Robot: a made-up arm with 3 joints. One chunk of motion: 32 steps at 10 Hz.
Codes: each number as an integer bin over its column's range. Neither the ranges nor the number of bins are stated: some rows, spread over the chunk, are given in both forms.
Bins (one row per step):
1: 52 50 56 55 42 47
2: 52 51 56 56 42 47
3: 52 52 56 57 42 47
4: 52 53 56 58 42 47
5: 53 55 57 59 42 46
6: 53 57 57 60 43 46
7: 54 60 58 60 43 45
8: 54 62 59 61 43 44
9: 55 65 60 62 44 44
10: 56 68 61 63 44 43
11: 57 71 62 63 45 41
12: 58 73 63 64 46 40
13: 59 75 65 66 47 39
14: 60 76 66 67 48 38
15: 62 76 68 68 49 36
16: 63 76 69 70 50 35
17: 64 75 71 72 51 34
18: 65 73 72 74 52 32
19: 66 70 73 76 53 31
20: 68 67 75 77 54 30
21: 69 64 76 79 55 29
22: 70 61 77 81 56 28
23: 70 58 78 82 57 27
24: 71 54 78 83 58 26
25: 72 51 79 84 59 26
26: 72 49 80 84 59 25
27: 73 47 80 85 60 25
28: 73 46 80 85 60 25
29: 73 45 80 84 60 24
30: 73 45 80 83 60 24
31: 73 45 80 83 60 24
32: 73 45 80 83 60 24
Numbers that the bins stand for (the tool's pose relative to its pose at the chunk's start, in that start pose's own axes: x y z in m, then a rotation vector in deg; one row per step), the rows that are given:
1: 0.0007 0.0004 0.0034 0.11 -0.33 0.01
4: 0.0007 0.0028 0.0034 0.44 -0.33 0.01
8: 0.0173 0.0101 0.0304 0.78 2.11 -7.78
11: 0.0421 0.0174 0.0574 1.00 7.00 -15.57
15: 0.0835 0.0214 0.1113 1.56 16.78 -28.55
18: 0.1084 0.0190 0.1473 2.22 24.11 -38.93
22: 0.1498 0.0093 0.1922 3.00 33.89 -49.31
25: 0.1664 0.0012 0.2102 3.33 41.22 -54.51
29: 0.1746 -0.0036 0.2192 3.33 43.67 -59.70
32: 0.1746 -0.0036 0.2192 3.22 43.67 -59.70
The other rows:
2: 0.0007 0.0012 0.0034 0.22 -0.33 0.01
3: 0.0007 0.0020 0.0034 0.33 -0.33 0.01
5: 0.0090 0.0044 0.0124 0.56 -0.33 -2.59
6: 0.0090 0.0061 0.0124 0.67 2.11 -2.59
7: 0.0173 0.0085 0.0214 0.67 2.11 -5.18
9: 0.0256 0.0125 0.0394 0.89 4.56 -7.78
10: 0.0338 0.0149 0.0484 1.00 4.56 -10.37
12: 0.0504 0.0190 0.0664 1.11 9.44 -18.16
13: 0.0587 0.0206 0.0843 1.33 11.89 -20.76
14: 0.0670 0.0214 0.0933 1.44 14.33 -23.35
16: 0.0918 0.0214 0.1203 1.78 19.22 -31.14
17: 0.1001 0.0206 0.1383 2.00 21.67 -33.74
19: 0.1167 0.0166 0.1563 2.44 26.56 -41.53
20: 0.1332 0.0141 0.1742 2.56 29.00 -44.12
21: 0.1415 0.0117 0.1832 2.78 31.44 -46.72
23: 0.1498 0.0069 0.2012 3.11 36.33 -51.91
24: 0.1581 0.0036 0.2012 3.22 38.78 -54.51
26: 0.1664 -0.0004 0.2192 3.33 41.22 -57.10
27: 0.1746 -0.0020 0.2192 3.44 43.67 -57.10
28: 0.1746 -0.0028 0.2192 3.44 43.67 -57.10
30: 0.1746 -0.0036 0.2192 3.22 43.67 -59.70
31: 0.1746 -0.0036 0.2192 3.22 43.67 -59.70

